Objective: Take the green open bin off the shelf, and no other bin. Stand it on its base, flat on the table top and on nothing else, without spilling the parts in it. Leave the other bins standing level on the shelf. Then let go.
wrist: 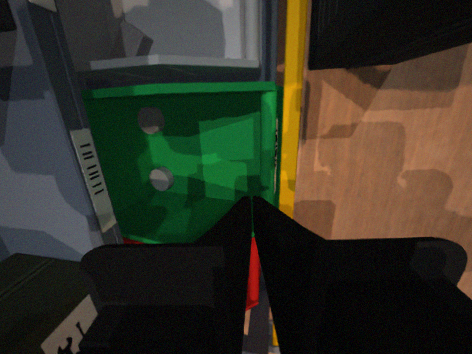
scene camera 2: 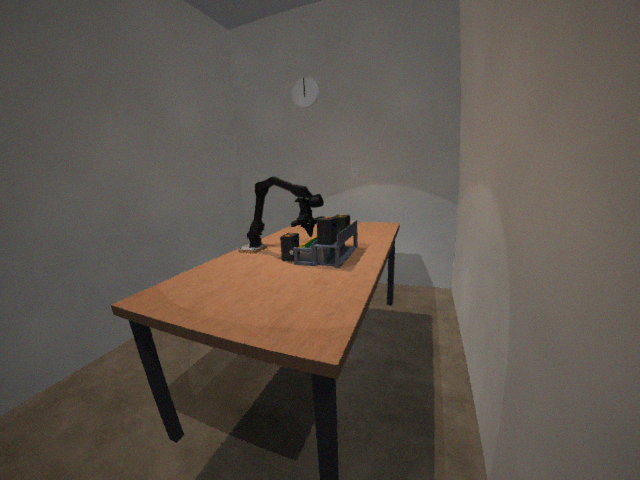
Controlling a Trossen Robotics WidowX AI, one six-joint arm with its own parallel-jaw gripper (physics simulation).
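Places are measured from the arm's base along level axes (x ahead, y left, z up), in millimetres.
Pixels of known places: gripper, fingertip midpoint: (wrist: 251, 203) (scene camera 2: 310, 236); arm's base, link origin: (scene camera 2: 255, 246).
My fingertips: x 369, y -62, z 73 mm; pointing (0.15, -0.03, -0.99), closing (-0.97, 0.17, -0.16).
For each thing: its middle in the pictures, then the offset to it from my fingertips. "spot": a spot on its surface instead. Level surfaces: height alone.
- green open bin, body centre: (wrist: 183, 161) (scene camera 2: 319, 244) dy -21, dx +53, dz -40 mm
- shelf, surface spot: (scene camera 2: 347, 235) spot: dy -84, dx +211, dz +26 mm
- yellow front strip, body centre: (wrist: 288, 163) dy -9, dx -23, dz -35 mm
- grey bin, surface spot: (wrist: 175, 61) spot: dy -82, dx +29, dz -19 mm
- red bin, body centre: (wrist: 191, 261) dy +85, dx +84, dz -51 mm
- dark box, body centre: (scene camera 2: 290, 246) dy -106, dx -89, dz -29 mm
- wooden table, surface height: dz -95 mm
The green open bin (scene camera 2: 311, 241) (wrist: 225, 135) sits in the shelf (scene camera 2: 347, 235), behind a yellow front strip (wrist: 295, 100). Two round grey parts (wrist: 161, 179) (wrist: 151, 120) lie inside it. In the wrist view, a grey bin (wrist: 175, 61) is beside it at the top and a red bin (wrist: 254, 275) shows below it, partly hidden by the fingers. My gripper (scene camera 2: 310, 233) (wrist: 251, 203) is shut and empty. Its fingertips are over the green bin's front part, near the front wall; their exact height above it is hard to tell.
A dark box (scene camera 2: 289, 246) (wrist: 380, 30) stands on the wooden table (scene camera 2: 232, 294) (wrist: 380, 175) in front of the shelf. Dark boxes (scene camera 2: 326, 229) stand at the shelf's back side. The arm's base is at the table's left edge in the scene view.
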